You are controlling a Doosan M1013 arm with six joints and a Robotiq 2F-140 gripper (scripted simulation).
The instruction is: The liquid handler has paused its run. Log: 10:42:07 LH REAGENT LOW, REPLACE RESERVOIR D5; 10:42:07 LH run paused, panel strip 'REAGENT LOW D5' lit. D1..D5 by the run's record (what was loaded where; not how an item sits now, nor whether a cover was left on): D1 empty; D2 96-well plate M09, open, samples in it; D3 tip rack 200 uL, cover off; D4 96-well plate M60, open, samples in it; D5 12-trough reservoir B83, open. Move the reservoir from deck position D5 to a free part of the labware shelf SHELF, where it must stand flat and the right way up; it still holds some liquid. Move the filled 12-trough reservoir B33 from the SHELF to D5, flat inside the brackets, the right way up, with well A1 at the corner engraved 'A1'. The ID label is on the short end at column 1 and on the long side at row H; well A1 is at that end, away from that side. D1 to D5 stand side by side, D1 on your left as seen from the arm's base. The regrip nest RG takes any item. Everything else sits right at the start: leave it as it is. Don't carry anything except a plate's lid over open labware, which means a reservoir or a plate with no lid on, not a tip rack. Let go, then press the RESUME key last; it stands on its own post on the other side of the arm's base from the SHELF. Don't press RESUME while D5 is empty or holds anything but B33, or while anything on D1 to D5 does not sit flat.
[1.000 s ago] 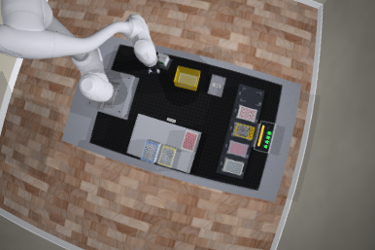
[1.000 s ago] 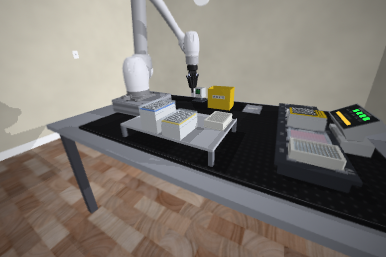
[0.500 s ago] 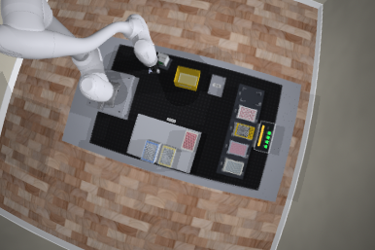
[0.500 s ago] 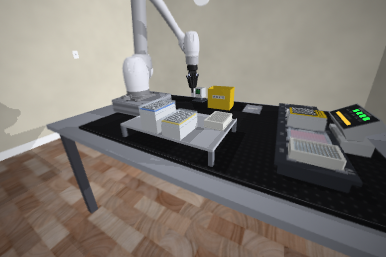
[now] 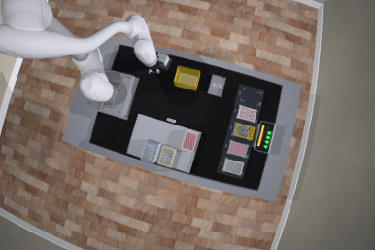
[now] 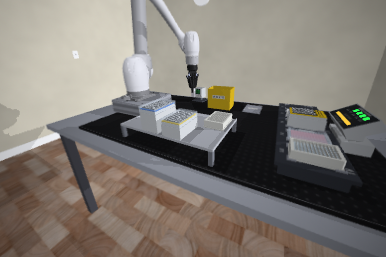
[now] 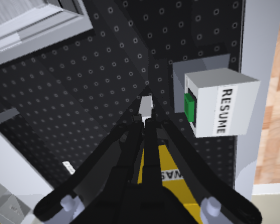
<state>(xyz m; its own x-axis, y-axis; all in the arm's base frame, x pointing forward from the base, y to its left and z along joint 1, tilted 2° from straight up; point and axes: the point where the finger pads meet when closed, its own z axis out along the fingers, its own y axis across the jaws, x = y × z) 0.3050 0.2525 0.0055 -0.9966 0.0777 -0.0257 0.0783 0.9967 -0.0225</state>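
The key post is 70 mm to the left of my hand and 20 mm below it. The rest, counted from my hand: grey nest (430 mm ahead, 80 mm below, 40 mm to the left); then shelf (460 mm to the right, 200 mm ahead, 30 mm below); then yellow box (220 mm ahead, 40 mm below, 10 mm to the left).
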